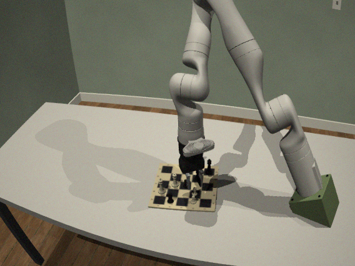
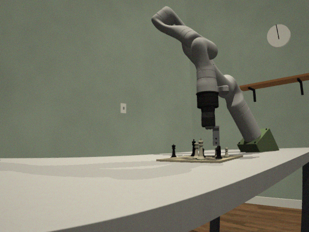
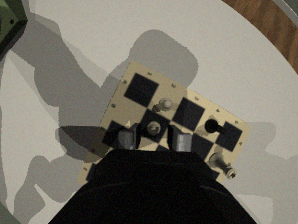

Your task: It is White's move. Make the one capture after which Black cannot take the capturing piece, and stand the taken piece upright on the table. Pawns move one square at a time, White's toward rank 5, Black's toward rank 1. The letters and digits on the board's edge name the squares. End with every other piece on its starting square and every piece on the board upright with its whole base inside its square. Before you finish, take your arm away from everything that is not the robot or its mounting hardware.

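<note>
The board lies 4 cm ahead of my hand, 3 cm to the right of it and 6 cm below it.
</note>
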